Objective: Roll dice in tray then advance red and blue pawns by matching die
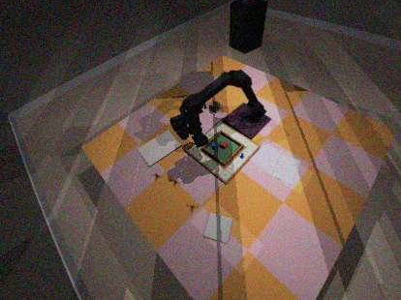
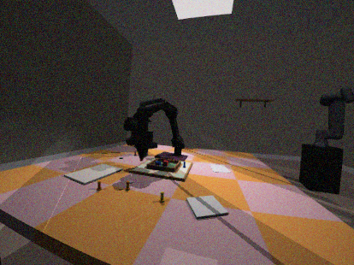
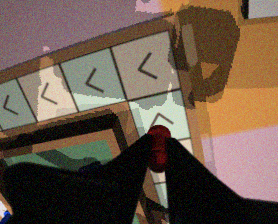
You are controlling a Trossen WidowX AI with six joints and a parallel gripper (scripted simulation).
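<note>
Now: the blue pawn 14 cm behind my gripper tip, 20 cm to the left of it and 3 cm below it. From my gripper tip the other things lie so: white card 18 cm ahead, 13 cm to the right, 5 cm below; then red pawn 1 cm above; then green tray 9 cm behind, 10 cm to the left, 5 cm below.
</note>
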